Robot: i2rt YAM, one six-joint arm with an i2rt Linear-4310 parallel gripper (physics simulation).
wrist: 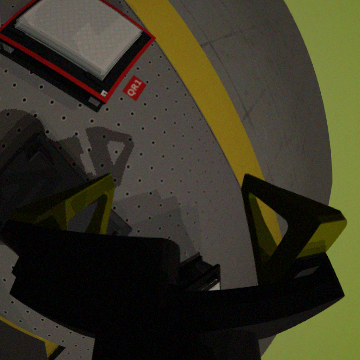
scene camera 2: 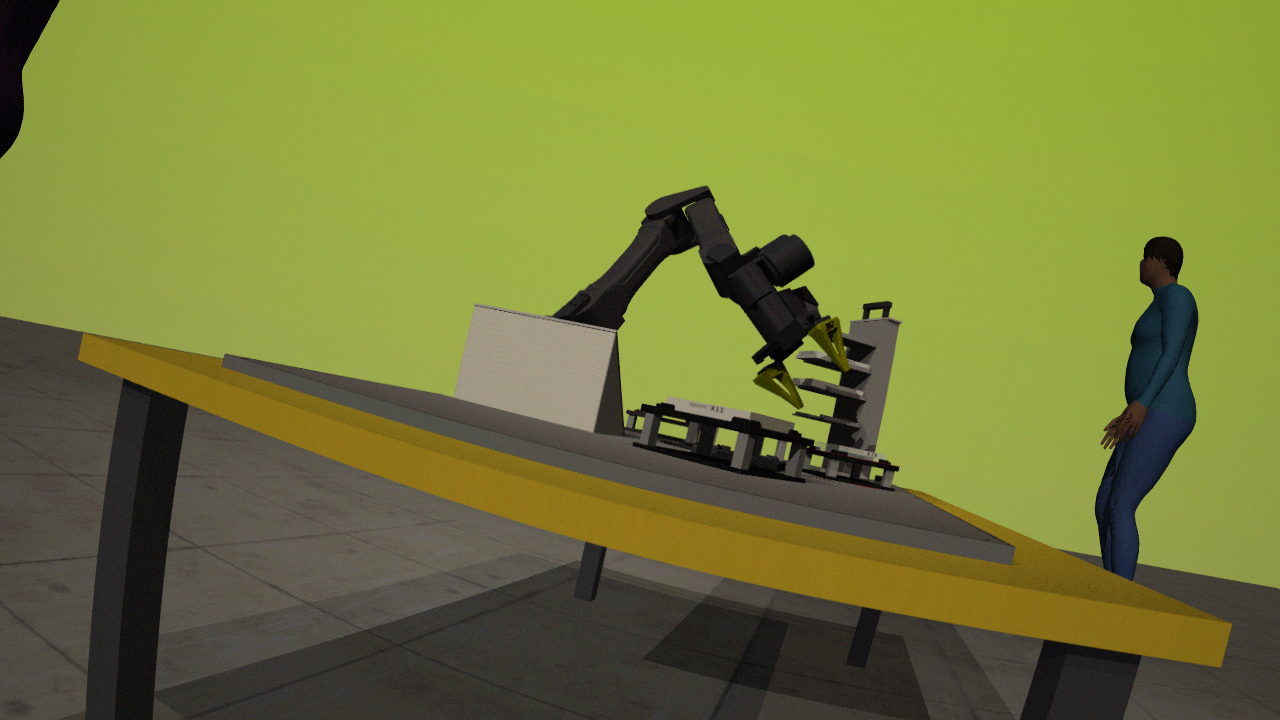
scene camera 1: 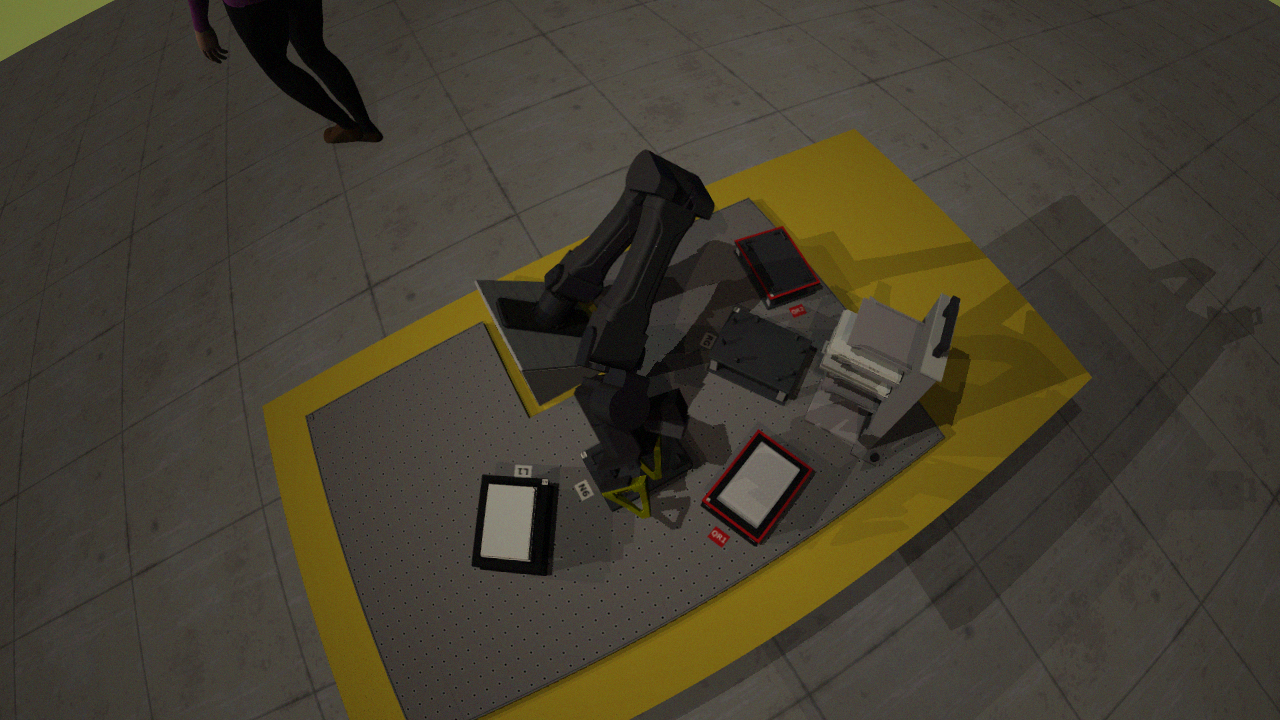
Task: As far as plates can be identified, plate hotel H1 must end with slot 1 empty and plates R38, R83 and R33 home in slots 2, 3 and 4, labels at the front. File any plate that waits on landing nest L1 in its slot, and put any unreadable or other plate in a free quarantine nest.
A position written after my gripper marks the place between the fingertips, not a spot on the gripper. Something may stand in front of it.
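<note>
My gripper (scene camera 2: 824, 390) (wrist: 177, 180) (scene camera 1: 652, 497) is open and holds nothing. There's also a perforated table top (scene camera 1: 402, 457) (wrist: 171, 180) (scene camera 2: 900, 507) to be seen here.
</note>
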